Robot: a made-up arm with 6 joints. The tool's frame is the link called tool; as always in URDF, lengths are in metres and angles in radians. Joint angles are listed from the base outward. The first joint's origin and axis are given. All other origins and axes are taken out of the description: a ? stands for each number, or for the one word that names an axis. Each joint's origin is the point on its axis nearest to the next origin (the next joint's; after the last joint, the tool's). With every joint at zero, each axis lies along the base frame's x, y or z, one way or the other. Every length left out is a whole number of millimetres.
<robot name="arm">
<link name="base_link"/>
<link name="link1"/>
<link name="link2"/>
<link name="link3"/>
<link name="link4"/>
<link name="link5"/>
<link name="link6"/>
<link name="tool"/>
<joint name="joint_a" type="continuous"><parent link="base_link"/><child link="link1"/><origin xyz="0 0 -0.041" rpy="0 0 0"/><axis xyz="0 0 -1"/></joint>
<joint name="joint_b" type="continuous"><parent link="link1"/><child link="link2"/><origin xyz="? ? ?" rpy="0 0 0"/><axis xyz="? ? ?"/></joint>
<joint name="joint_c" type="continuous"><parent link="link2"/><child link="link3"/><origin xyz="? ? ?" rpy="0 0 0"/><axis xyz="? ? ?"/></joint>
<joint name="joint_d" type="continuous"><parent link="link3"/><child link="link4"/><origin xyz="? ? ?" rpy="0 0 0"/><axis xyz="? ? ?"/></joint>
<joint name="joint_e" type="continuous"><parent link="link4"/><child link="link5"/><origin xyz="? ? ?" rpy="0 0 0"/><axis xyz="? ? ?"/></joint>
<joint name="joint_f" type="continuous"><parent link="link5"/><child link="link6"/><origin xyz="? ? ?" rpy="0 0 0"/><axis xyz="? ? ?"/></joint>
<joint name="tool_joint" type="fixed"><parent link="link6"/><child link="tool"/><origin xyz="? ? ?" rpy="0 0 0"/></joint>
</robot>
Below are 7 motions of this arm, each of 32 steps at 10 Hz.
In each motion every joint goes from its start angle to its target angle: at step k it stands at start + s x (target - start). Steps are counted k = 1, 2, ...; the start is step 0. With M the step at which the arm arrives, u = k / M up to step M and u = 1 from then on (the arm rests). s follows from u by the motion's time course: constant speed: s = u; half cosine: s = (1 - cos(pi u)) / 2; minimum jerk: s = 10 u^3 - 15 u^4 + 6 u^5.
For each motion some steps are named. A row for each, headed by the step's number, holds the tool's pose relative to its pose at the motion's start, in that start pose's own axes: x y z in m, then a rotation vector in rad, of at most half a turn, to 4 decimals.
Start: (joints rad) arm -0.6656 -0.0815 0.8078 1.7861 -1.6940 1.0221
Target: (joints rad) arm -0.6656 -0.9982 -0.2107 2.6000 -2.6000 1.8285
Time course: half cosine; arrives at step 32
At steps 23, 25, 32:
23: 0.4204 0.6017 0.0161 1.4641 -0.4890 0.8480
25: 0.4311 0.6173 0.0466 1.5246 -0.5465 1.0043
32: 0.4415 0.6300 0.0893 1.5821 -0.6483 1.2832

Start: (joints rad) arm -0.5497 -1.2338 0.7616 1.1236 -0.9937 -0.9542
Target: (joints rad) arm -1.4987 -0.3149 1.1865 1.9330 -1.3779 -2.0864
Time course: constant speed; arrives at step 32
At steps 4, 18, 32:
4: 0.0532 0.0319 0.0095 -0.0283 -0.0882 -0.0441
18: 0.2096 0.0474 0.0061 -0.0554 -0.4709 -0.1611
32: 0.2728 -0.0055 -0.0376 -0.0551 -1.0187 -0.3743

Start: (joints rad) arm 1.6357 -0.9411 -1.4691 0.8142 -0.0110 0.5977
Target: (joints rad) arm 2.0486 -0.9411 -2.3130 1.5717 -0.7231 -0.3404
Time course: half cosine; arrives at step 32
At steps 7, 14, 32:
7: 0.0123 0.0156 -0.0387 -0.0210 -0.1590 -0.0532
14: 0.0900 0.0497 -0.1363 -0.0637 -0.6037 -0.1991
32: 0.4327 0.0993 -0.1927 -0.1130 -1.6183 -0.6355

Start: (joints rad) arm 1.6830 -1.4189 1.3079 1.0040 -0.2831 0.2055
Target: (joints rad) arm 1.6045 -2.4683 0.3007 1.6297 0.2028 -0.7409
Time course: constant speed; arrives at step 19
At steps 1, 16, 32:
1: 0.0172 0.0053 -0.0616 -0.0243 -0.1330 0.0031
16: 0.6658 -0.0860 -0.4994 -1.0151 -1.7870 0.0220
32: 0.7730 -0.1465 -0.4710 -1.3651 -1.9558 0.0745

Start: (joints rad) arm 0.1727 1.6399 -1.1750 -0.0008 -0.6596 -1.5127
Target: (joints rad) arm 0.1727 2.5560 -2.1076 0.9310 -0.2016 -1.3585
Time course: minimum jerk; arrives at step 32
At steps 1, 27, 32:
1: -0.0001 -0.0001 0.0000 0.0004 -0.0003 0.0000
27: -0.2877 -0.2100 -0.4212 0.6777 -1.3604 0.3245
32: -0.2838 -0.2075 -0.4444 0.6681 -1.4106 0.3436

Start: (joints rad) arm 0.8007 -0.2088 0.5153 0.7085 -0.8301 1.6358
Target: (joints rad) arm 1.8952 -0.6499 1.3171 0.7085 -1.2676 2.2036
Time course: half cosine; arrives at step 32
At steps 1, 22, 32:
1: -0.0007 0.0037 0.0006 0.0047 0.0024 -0.0026
22: 0.3486 0.5668 0.6762 1.6473 0.4070 -0.6227
32: 0.5095 0.4130 0.8460 2.1259 0.2923 -0.7187

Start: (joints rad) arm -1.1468 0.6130 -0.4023 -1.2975 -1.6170 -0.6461
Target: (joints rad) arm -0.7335 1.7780 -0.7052 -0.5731 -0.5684 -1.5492
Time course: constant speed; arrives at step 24
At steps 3, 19, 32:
3: -0.0049 -0.0856 -0.0063 0.1625 -0.0840 0.1445
19: 0.1248 -0.3553 -0.2491 1.4418 -0.6065 0.4829
32: 0.1792 -0.3432 -0.3495 1.9332 -0.7535 0.3898

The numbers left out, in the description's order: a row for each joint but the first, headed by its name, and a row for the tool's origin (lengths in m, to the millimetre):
joint_b: xyz -0.268 -0.106 0, axis 1 0 0
joint_c: xyz 0 0.111 -0.139, axis 0 0 -1
joint_d: xyz -0.02 0.101 0, axis -1 0 0
joint_e: xyz 0 0.191 0.133, axis 0 0 1
joint_f: xyz -0.368 0 0, axis 0 1 0
tool: xyz -0.119 0 -0.09

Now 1 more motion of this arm.
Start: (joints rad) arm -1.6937 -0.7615 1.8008 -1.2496 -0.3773 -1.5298
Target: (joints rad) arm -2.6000 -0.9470 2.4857 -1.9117 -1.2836 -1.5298
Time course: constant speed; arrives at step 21
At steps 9, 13, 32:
9: 0.1188 0.0652 -0.1105 -0.3904 0.2979 -0.5089
13: 0.1748 0.0592 -0.1855 -0.5789 0.4921 -0.7044
32: 0.2254 -0.0277 -0.3682 -0.9573 0.9739 -1.0246

